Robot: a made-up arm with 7 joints. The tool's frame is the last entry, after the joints.
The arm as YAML. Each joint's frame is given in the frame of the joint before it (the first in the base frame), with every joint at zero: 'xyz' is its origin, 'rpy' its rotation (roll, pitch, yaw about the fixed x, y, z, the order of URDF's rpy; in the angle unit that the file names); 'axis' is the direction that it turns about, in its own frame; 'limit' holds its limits. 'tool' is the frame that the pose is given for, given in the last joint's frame.
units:
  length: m
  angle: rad
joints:
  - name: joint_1
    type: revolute
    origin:
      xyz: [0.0, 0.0, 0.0]
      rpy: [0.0, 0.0, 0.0]
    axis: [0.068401, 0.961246, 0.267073]
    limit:
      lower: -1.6
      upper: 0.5
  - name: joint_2
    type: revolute
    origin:
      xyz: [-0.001, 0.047, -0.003]
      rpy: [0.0, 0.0, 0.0]
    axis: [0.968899, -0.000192, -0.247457]
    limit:
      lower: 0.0
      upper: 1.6
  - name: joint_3
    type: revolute
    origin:
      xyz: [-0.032, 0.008, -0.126]
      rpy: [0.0, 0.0, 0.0]
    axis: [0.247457, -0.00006, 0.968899]
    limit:
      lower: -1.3
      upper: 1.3
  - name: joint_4
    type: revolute
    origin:
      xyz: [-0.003, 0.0, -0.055]
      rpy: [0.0, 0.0, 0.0]
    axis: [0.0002, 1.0, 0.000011]
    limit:
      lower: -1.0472
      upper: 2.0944
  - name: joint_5
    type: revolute
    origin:
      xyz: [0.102, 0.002, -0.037]
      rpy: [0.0, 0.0, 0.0]
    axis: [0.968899, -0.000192, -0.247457]
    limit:
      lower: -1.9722
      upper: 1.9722
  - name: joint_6
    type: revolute
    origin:
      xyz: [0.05, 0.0, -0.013]
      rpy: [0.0, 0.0, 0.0]
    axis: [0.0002, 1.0, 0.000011]
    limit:
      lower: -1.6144
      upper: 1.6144
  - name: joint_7
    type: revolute
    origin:
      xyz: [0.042, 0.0, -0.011]
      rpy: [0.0, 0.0, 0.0]
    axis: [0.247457, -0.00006, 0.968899]
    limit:
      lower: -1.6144
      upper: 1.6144
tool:
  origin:
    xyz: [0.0, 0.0, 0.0]
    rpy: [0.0, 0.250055, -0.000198]
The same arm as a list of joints. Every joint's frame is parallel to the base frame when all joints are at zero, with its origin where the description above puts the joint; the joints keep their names.
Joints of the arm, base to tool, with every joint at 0 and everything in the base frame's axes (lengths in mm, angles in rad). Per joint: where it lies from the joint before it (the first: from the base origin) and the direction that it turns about. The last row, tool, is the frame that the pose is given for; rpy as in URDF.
joint_1: axis 0.068403 0.961235 0.26711 origin 0.0 0.0 0.0
joint_2: axis 0.968889 -0.0002 -0.247497 origin -1.0 47.0 -3.0
joint_3: axis 0.247497 -0.0001 0.968889 origin -32.0 8.0 -126.0
joint_4: axis 0.0002 1 0 origin -3.0 0.0 -55.0
joint_5: axis 0.968889 -0.0002 -0.247497 origin 102.0 2.0 -37.0
joint_6: axis 0.0002 1 0 origin 50.0 0.0 -13.0
joint_7: axis 0.247497 -0.0001 0.968889 origin 42.0 0.0 -11.0
tool: origin 0.0 0.0 0.0 rpy 0.0000 0.2501 -0.0002
Joint limits (rad, base to tool): -1.6000..0.5000 0.0000..1.6000 -1.3000..1.3000 -1.0472..2.0944 -1.9722..1.9722 -1.6144..1.6144 -1.6144..1.6144

